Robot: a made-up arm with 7 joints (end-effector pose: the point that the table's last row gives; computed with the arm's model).
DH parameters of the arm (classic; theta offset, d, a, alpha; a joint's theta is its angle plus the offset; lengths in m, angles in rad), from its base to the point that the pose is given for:
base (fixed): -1.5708 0.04 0 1.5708
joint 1: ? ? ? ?
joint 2: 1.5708 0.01 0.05 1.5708
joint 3: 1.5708 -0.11 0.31 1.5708
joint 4: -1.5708 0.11 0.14 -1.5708
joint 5: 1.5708 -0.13 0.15 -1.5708
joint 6: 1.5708 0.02 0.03 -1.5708
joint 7: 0 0.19 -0.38 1.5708
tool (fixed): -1.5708 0.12 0 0
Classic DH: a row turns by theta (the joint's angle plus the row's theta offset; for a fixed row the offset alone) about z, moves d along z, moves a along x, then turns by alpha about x.
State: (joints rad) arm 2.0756 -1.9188 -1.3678 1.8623 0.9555 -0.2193 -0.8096
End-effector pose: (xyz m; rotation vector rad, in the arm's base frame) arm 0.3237 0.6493 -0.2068 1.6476 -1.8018 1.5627
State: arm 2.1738 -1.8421 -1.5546 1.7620 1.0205 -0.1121 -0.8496
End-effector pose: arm 0.2656 0.6050 -0.3408 1.6472 -1.4487 1.7632
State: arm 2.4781 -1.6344 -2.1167 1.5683 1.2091 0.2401 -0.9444
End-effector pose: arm 0.1198 0.2838 -0.5778 1.4493 -0.4483 2.1010
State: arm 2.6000 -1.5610 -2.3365 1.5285 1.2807 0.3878 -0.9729
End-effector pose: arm 0.0838 0.1350 -0.5817 1.3131 -0.0755 2.1713
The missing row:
joint 1: 1.5708 0 0.14 1.5708
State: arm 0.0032 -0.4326 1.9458 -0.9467 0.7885 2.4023 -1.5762
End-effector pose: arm -0.1064 0.4109 0.0724 -0.4574 -0.3485 -2.0016
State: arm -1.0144 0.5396 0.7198 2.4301 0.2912 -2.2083 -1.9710
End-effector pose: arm 0.5610 -0.6481 -0.0082 0.2632 -2.9218 1.0196
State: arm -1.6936 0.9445 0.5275 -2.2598 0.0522 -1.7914 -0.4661
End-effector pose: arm -0.3013 -0.2006 -0.4915 -2.3980 -1.5471 -0.8262
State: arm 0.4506 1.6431 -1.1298 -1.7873 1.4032 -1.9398 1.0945
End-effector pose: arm -0.1289 -0.0474 -0.5684 2.4275 0.5143 0.6779
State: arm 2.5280 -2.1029 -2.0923 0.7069 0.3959 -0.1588 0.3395
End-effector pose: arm 0.1309 -0.1590 -0.4613 0.4074 -0.2838 1.0014
